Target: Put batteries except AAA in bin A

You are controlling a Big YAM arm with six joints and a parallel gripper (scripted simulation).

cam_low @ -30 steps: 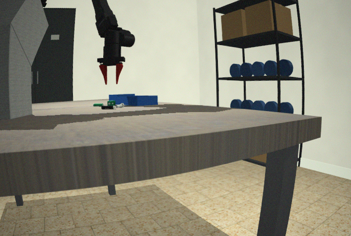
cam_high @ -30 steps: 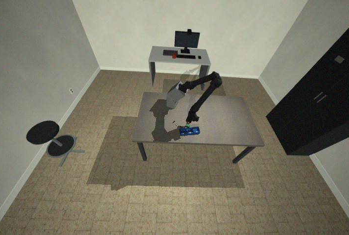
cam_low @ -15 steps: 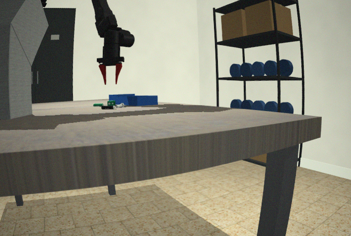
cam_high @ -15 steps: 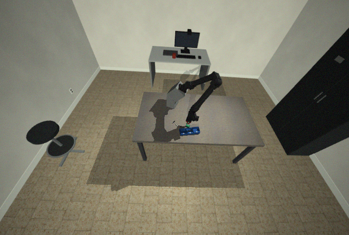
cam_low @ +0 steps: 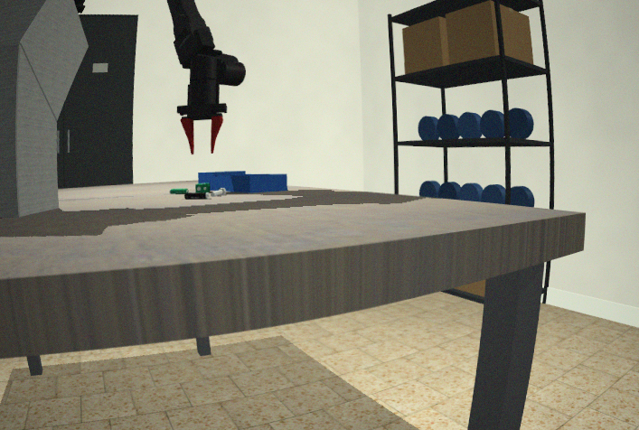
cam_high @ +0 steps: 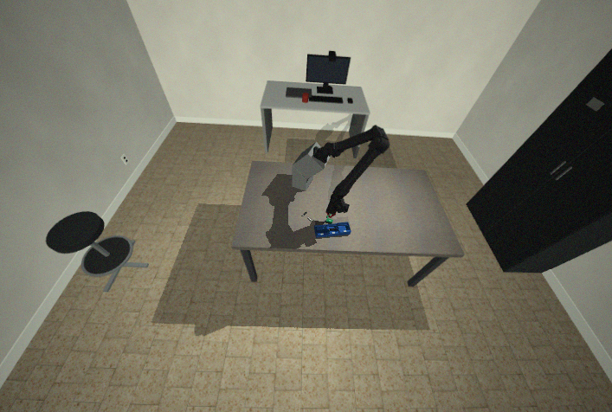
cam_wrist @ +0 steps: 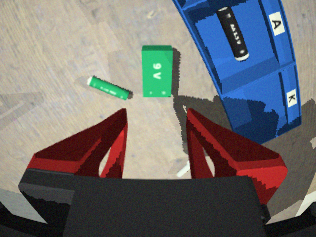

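Right now my hand is 8 cm above the green 9 V battery and 1 cm to the left of it. From my hand the other things lie so: white bolt (14 cm to the right, 8 cm below, 1 cm ahead); thin green battery (8 cm below, 5 cm behind); blue tray (8 cm ahead, 7 cm below, 2 cm to the left).
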